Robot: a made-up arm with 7 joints.
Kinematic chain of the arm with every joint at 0, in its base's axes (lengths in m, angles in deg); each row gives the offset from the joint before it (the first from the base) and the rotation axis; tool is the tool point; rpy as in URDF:
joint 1: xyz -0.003 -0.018 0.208 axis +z
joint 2: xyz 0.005 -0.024 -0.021 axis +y
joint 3: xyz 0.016 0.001 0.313 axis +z
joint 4: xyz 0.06 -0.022 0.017 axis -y
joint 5: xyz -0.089 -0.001 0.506 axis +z
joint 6: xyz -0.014 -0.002 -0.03 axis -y
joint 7: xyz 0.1 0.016 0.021 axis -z
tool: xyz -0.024 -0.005 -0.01 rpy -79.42 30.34 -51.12
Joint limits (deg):
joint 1: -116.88..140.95
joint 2: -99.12..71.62
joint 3: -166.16..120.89
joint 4: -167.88..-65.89
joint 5: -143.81..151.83
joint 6: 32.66..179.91
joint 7: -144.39..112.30
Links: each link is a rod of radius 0.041 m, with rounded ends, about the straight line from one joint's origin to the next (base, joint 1, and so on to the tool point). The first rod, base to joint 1, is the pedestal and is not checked.
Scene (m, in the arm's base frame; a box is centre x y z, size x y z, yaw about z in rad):
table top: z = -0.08
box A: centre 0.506 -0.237 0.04 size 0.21 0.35 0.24 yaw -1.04
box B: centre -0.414 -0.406 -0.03 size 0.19 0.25 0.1 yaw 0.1
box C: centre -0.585 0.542 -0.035 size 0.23 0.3 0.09 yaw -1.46
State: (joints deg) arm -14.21 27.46 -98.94 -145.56 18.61 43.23 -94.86
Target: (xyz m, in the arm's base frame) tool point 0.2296 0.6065 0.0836
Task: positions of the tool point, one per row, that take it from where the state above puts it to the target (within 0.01 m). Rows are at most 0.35 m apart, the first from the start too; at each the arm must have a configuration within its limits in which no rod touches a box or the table.
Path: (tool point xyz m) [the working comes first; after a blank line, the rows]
Joints at the target: 82.94 28.02 -11.37 -106.38 26.16 49.68 -97.75
Straight joint move there: touches box A.

1: -0.1007 -0.5185 0.1813
2: 0.0511 -0.5944 0.2519
3: 0.2316 -0.6087 0.3261
4: 0.4134 -0.5543 0.4026
5: 0.5682 -0.4361 0.4806
6: 0.6725 -0.2699 0.5588
7: 0.7470 -0.0281 0.4138
8: 0.6929 0.2492 0.2808
9: 0.5065 0.4830 0.1693
10: 0.2297 0.6065 0.0837

